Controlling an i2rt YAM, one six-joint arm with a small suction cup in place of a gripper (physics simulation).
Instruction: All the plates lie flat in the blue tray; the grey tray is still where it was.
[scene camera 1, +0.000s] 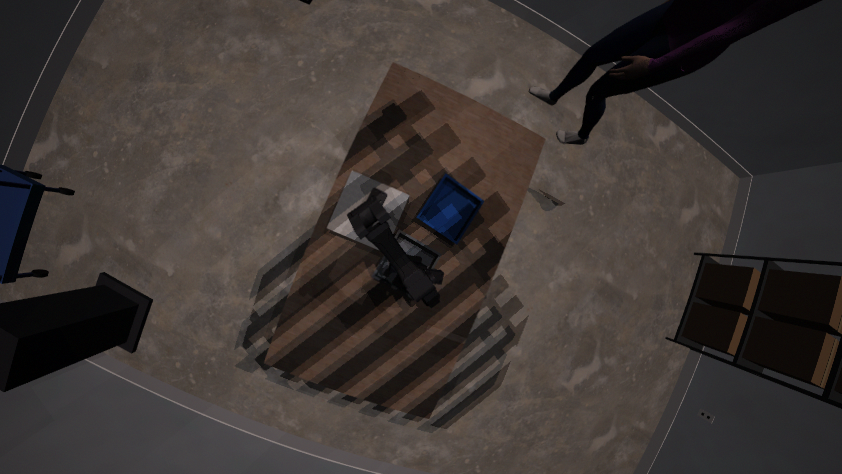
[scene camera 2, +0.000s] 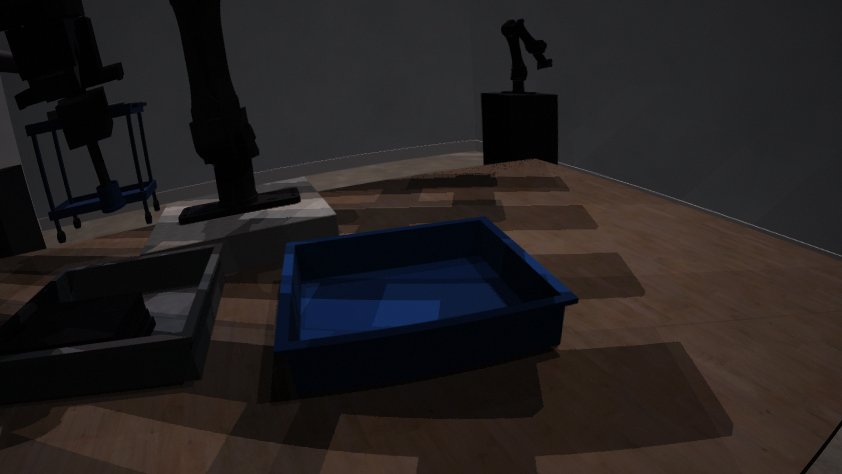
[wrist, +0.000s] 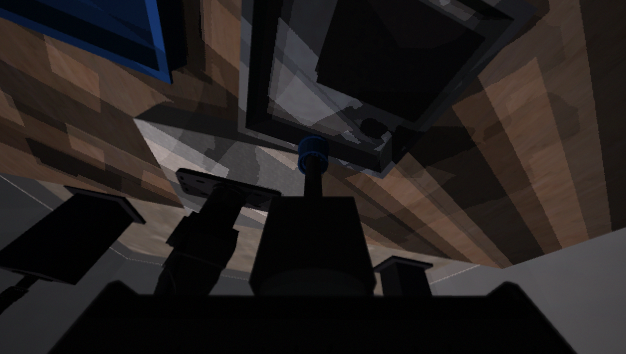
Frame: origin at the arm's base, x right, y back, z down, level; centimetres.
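Seen in the pictures: hand, tool point: (scene camera 2: 114, 206) (wrist: 313, 149); arm's base, link origin: (scene camera 2: 239, 208) (wrist: 232, 190).
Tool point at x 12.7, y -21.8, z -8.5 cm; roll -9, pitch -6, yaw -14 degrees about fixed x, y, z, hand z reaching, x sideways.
Note:
Pixels of each thing's top centre, then the offset from my tool point to it. Level surfaces: height alone.
- grey tray, top centre: (scene camera 2: 110, 295) (wrist: 346, 86) (scene camera 1: 407, 265) dy -3.4, dx +2.2, dz +8.7 cm
- blue tray, top centre: (scene camera 2: 406, 267) (scene camera 1: 451, 208) dy -10.4, dx -29.8, dz +8.7 cm
- wooden table, surface height: dz +13.7 cm
My suction cup (scene camera 2: 110, 199) (wrist: 313, 150) is blue, points down and holds nothing; it hangs above the grey tray's end nearest the arm base. In scene camera 1 the arm hides it. The grey tray (scene camera 1: 419, 244) (scene camera 2: 147, 360) (wrist: 356, 154) rests level on the table. A pile of dark square plates (scene camera 2: 88, 320) (wrist: 400, 65) lies in it, away from its blue-tray side; their stacked edges show in scene camera 2, but their number is unclear. The blue tray (scene camera 1: 469, 194) (scene camera 2: 424, 350) (wrist: 159, 45) stands beside the grey tray, and no plate shows in it.
The arm stands on a pale block (scene camera 1: 356, 188) (scene camera 2: 279, 238) (wrist: 220, 150) close to both trays. Striped shadows cross the wooden table (scene camera 1: 500, 135) (scene camera 2: 677, 312). A person (scene camera 1: 595, 88), a blue cart (scene camera 1: 14, 223) (scene camera 2: 109, 200) and a shelf rack (scene camera 1: 760, 306) are off the table.

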